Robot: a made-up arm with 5 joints.
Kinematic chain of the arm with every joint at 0, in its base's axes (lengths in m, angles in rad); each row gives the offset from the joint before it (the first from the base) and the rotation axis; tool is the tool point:
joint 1: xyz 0 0 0.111 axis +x
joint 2: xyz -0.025 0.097 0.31 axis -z
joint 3: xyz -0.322 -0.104 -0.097 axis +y
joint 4: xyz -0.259 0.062 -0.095 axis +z
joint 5: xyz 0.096 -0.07 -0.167 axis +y
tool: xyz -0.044 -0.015 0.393
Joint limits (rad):
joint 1: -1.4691..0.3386
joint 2: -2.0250..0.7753
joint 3: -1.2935..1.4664
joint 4: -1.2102..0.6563
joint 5: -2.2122..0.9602
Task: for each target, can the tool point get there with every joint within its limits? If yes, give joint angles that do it. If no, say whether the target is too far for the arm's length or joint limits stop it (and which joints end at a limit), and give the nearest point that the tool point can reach.
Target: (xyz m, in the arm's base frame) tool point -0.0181 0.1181 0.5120
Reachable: yes | joints -1.1263 -1.2924 -0.9116 0.0304 0.5579
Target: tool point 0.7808 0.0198 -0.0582
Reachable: no: joint limits stop it (at a limit: joint 1, joint 2, joint 4, joint 5) | nearest point 0.5439 -0.0719 0.1148 | short by 0.307 m
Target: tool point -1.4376 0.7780 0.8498
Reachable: no: too far | nearest point -0.9042 0.5197 0.6045 | short by 0.641 m
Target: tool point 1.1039 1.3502 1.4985
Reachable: no: too far | nearest point 0.4632 0.5654 0.8134 | short by 1.223 m
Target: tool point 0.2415 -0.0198 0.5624
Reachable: yes | joints -1.1957 -1.5290 -0.8729 -0.9032 0.5019
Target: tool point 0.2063 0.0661 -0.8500
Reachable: no: joint limits stop it (at a limit: joint 1, joint 2, joint 5) | nearest point 0.1845 -0.0492 -0.4303 | short by 0.436 m
